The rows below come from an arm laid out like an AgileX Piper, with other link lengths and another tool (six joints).
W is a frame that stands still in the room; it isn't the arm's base.
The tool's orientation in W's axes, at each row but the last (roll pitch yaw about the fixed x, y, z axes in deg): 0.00 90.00 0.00; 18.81 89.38 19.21; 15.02 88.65 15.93; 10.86 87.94 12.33; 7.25 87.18 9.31; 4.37 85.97 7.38; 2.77 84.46 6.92; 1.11 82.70 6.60
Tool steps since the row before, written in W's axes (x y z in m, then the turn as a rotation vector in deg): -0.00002 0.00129 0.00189 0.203 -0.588 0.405; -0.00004 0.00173 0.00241 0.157 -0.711 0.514; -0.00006 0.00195 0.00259 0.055 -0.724 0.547; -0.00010 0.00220 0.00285 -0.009 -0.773 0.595; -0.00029 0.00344 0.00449 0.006 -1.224 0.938; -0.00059 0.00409 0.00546 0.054 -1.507 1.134; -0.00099 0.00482 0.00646 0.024 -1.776 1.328; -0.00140 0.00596 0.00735 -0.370 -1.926 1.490
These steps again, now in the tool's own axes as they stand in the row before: -0.00189 0.00129 -0.00002 -0.405 -0.588 0.203; -0.00240 0.00174 0.00000 -0.515 -0.710 0.157; -0.00258 0.00197 0.00003 -0.550 -0.721 0.056; -0.00283 0.00222 0.00006 -0.601 -0.768 -0.008; -0.00447 0.00348 0.00005 -0.946 -1.218 0.008; -0.00545 0.00414 0.00001 -1.141 -1.502 0.055; -0.00647 0.00491 -0.00001 -1.340 -1.767 0.024; -0.00738 0.00608 0.00012 -1.553 -1.878 -0.359
